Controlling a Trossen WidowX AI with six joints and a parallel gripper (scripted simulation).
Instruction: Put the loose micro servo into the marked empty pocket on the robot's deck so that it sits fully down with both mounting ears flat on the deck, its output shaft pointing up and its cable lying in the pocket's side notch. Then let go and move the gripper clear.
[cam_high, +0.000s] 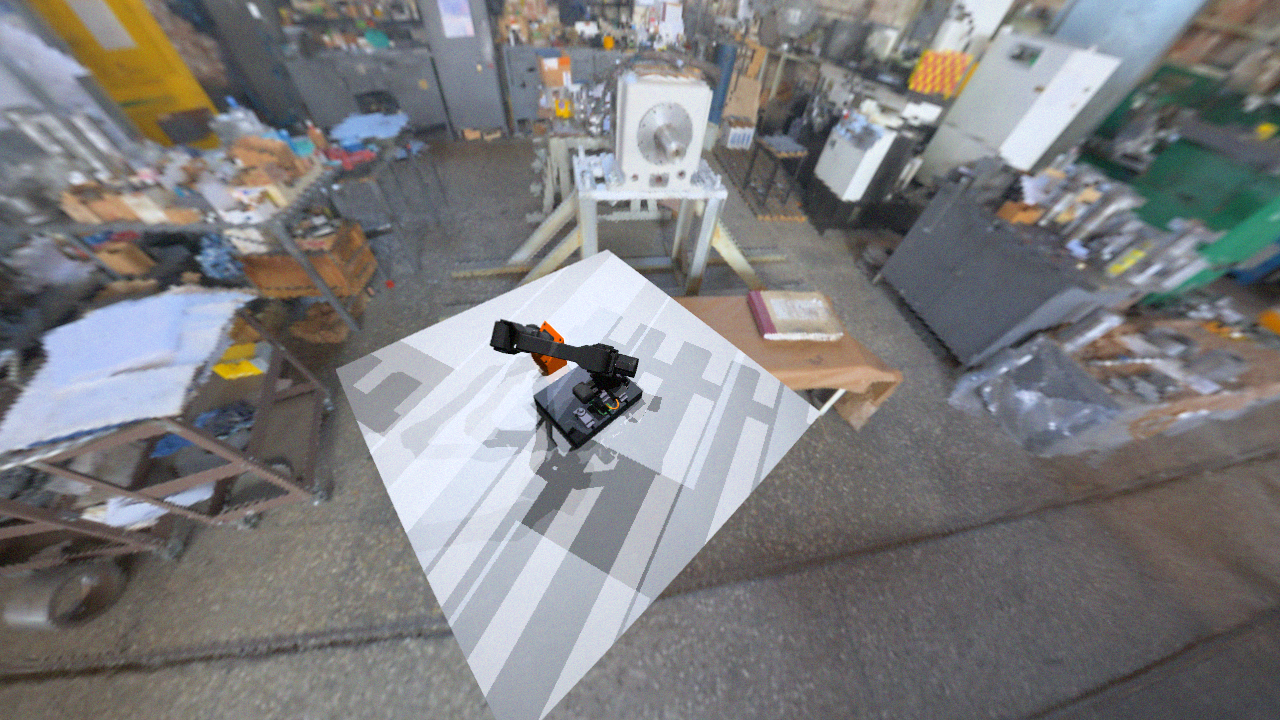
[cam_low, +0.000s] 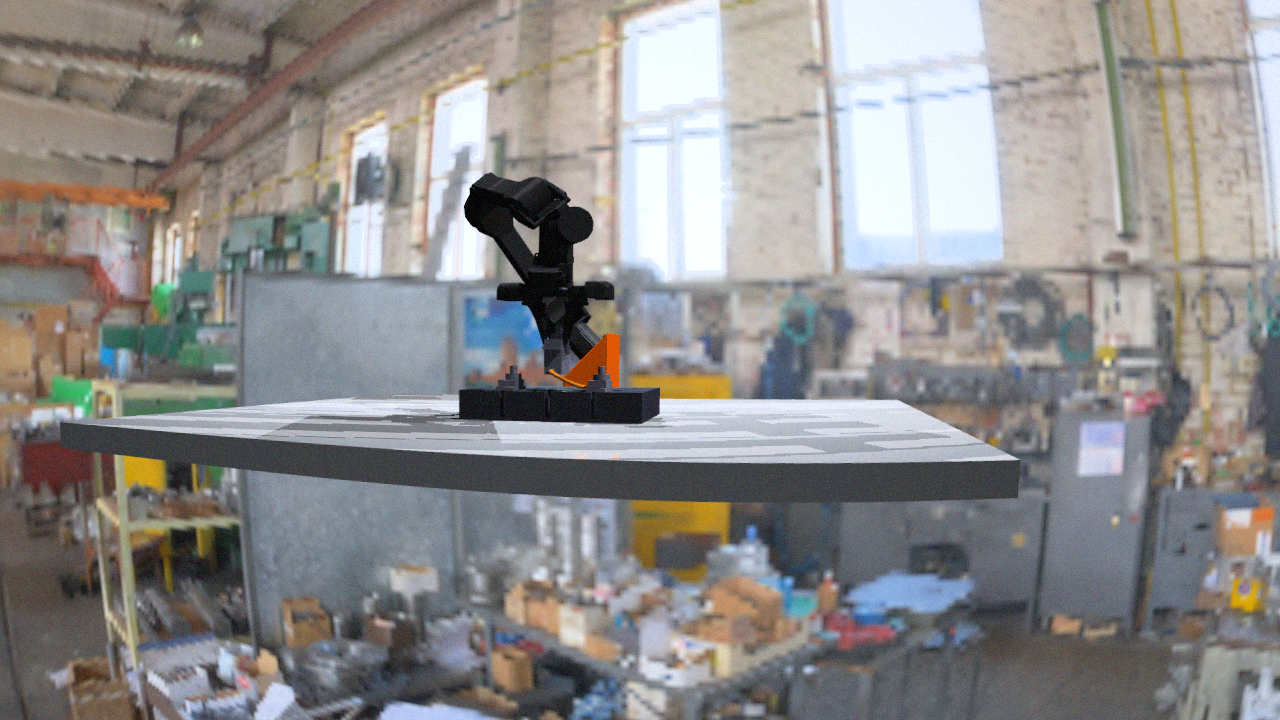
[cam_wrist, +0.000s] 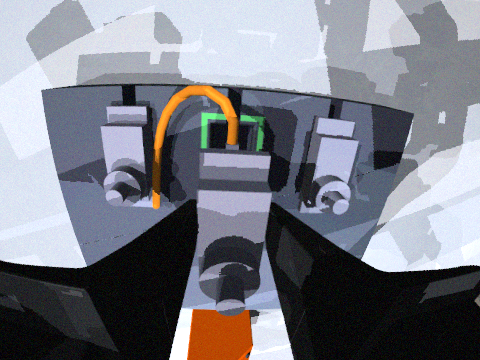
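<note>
The dark deck lies 11 cm behind my gripper tip and 10 cm below it.
</note>
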